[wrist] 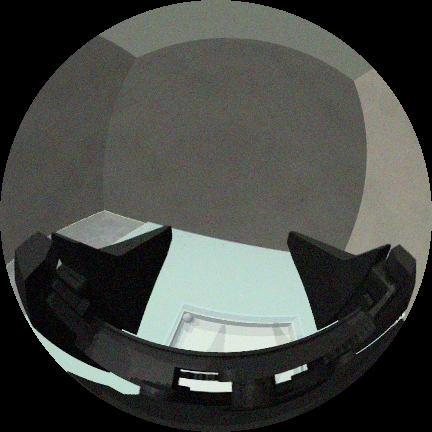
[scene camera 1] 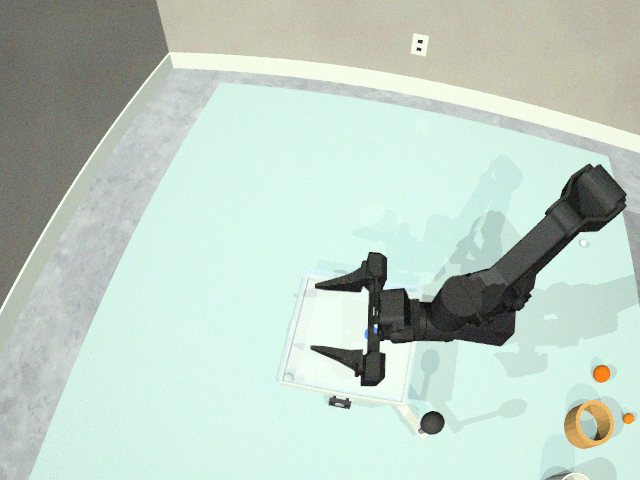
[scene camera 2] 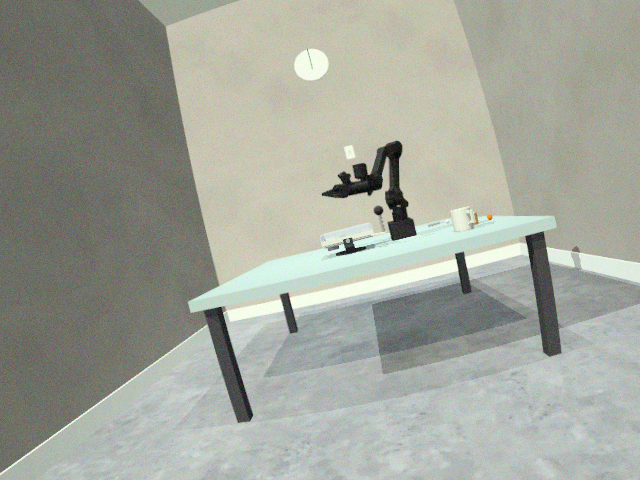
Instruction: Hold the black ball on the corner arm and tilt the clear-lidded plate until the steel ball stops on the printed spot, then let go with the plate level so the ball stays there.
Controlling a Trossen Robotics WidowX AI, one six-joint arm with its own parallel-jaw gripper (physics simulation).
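The clear-lidded white plate [scene camera 1: 330,330] [scene camera 2: 347,235] [wrist: 240,332] stands on its mount on the table and looks tilted in scene camera 2. The steel ball [scene camera 1: 288,376] [wrist: 188,317] rests in a plate corner, at the lower left in scene camera 1. The blue printed spot [scene camera 1: 368,333] is partly hidden behind the gripper. The black ball [scene camera 1: 432,422] [scene camera 2: 378,210] stands on the corner arm [scene camera 1: 410,419], off the plate's lower right corner in scene camera 1. My gripper [scene camera 1: 313,317] [scene camera 2: 323,194] [wrist: 232,235] is open and empty, high above the plate and away from the black ball.
A wooden ring [scene camera 1: 572,427], an orange ball [scene camera 1: 601,373] and a smaller orange ball [scene camera 1: 628,418] are at the lower right in scene camera 1. A white mug [scene camera 2: 459,220] stands right of the arm's base in scene camera 2. A small white ball [scene camera 1: 583,243] lies near the arm.
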